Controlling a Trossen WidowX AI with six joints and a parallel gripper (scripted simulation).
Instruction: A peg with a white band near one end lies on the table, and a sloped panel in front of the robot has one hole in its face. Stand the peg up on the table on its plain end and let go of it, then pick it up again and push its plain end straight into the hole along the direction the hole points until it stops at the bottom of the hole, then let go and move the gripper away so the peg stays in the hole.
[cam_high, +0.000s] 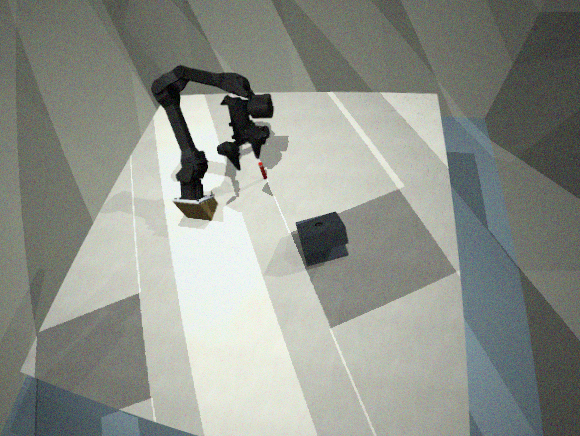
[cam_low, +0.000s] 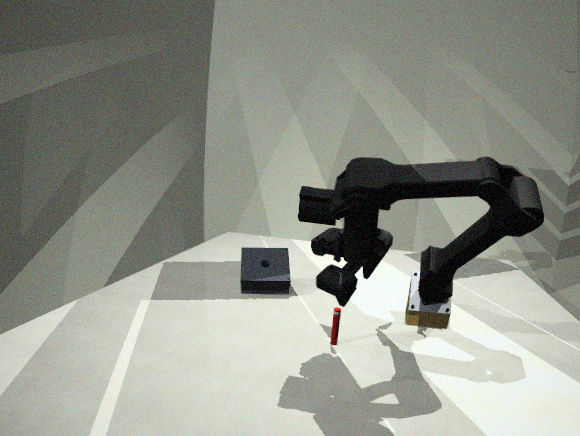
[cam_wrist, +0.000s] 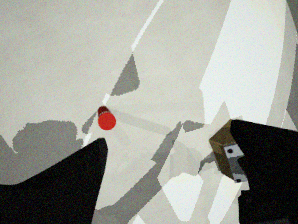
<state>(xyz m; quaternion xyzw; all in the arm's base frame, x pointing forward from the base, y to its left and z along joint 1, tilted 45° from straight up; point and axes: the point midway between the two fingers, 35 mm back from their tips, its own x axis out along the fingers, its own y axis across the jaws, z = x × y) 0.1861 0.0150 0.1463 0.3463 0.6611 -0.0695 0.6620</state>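
Right now the red peg is 5 cm below my gripper tip, 3 cm to the left of it and 3 cm ahead of it. Also, from my gripper tip: sloped panel 23 cm to the right, 23 cm ahead, 5 cm below.
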